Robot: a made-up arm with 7 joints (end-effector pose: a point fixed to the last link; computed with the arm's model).
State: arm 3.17 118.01 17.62 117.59 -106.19 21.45 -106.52
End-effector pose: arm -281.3 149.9 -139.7 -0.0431 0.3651 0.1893 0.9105
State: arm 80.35 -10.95 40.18 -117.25 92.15 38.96 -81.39
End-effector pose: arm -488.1 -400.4 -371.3 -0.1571 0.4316 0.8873 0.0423
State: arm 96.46 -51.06 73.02 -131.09 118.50 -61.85 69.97
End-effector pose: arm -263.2 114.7 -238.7 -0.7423 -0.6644 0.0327 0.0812
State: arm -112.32 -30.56 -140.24 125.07 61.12 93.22 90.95
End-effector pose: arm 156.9 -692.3 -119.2 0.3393 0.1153 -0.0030 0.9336
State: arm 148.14 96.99 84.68 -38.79 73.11 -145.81 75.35
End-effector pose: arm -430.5 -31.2 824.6 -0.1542 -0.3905 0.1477 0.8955
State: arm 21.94 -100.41 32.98 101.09 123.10 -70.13 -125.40
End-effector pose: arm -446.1 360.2 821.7 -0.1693 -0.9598 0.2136 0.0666
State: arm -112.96 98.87 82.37 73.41 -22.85 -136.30 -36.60
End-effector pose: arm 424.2 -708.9 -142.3 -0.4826 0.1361 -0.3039 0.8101
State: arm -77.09 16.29 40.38 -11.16 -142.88 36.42 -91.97
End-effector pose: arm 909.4 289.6 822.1 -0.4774 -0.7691 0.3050 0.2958
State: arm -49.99 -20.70 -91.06 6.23 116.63 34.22 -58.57
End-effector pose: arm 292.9 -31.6 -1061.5 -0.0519 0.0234 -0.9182 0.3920
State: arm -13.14 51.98 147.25 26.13 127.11 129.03 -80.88
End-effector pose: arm 359.7 -450.2 70.6 -0.7009 0.1548 0.5187 0.4645
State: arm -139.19 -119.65 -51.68 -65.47 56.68 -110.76 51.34
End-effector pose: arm -310.9 -840.4 -70.3 -0.6001 -0.4936 0.6190 0.1143
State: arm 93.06 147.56 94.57 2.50 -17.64 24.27 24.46
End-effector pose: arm -305.1 232.2 -213.8 -0.6110 0.3618 -0.1412 0.6897
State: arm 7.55 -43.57 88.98 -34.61 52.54 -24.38 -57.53
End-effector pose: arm -779.8 475.9 -0.1 0.4498 0.3569 0.6387 0.5123
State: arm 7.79 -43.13 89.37 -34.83 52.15 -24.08 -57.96
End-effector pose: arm -784.4 471.0 7.7 0.4565 0.3571 0.6405 0.5038
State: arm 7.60 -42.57 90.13 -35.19 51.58 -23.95 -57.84
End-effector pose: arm -784.0 468.3 16.5 0.4627 0.3520 0.6439 0.4974
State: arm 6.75 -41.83 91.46 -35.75 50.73 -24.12 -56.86
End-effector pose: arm -776.2 468.8 26.8 0.4680 0.3386 0.6497 0.4942
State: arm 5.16 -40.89 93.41 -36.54 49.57 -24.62 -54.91
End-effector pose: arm -759.8 473.2 38.7 0.4723 0.3152 0.6576 0.4951
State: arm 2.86 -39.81 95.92 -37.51 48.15 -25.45 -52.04
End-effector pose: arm -735.0 481.1 51.7 0.4749 0.2819 0.6665 0.5007
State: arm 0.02 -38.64 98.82 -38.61 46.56 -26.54 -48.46
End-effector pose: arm -703.7 491.1 65.2 0.4755 0.2403 0.6749 0.5106
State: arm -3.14 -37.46 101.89 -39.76 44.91 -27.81 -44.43
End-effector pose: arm -668.2 501.9 78.4 0.4734 0.1930 0.6811 0.5241
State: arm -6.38 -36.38 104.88 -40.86 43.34 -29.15 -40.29
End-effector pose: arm -631.4 512.0 90.3 0.4685 0.1441 0.6841 0.5401
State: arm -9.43 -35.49 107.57 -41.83 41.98 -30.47 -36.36
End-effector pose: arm -596.5 520.3 99.8 0.4605 0.0980 0.6841 0.5571
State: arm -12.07 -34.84 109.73 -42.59 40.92 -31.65 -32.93
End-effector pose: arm -566.2 526.9 106.3 0.4507 0.0588 0.6816 0.5734
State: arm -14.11 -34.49 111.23 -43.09 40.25 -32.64 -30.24
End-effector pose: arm -542.7 531.8 109.1 0.4399 0.0301 0.6782 0.5879
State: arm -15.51 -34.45 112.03 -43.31 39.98 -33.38 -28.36
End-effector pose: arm -526.1 535.8 108.2 0.4292 0.0126 0.6751 0.5999
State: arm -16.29 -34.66 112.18 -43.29 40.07 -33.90 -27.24
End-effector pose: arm -516.1 539.3 104.0 0.4192 0.0058 0.6728 0.6095
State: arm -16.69 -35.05 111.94 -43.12 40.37 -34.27 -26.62
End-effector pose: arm -510.1 542.7 97.7 0.4099 0.0056 0.6714 0.6174
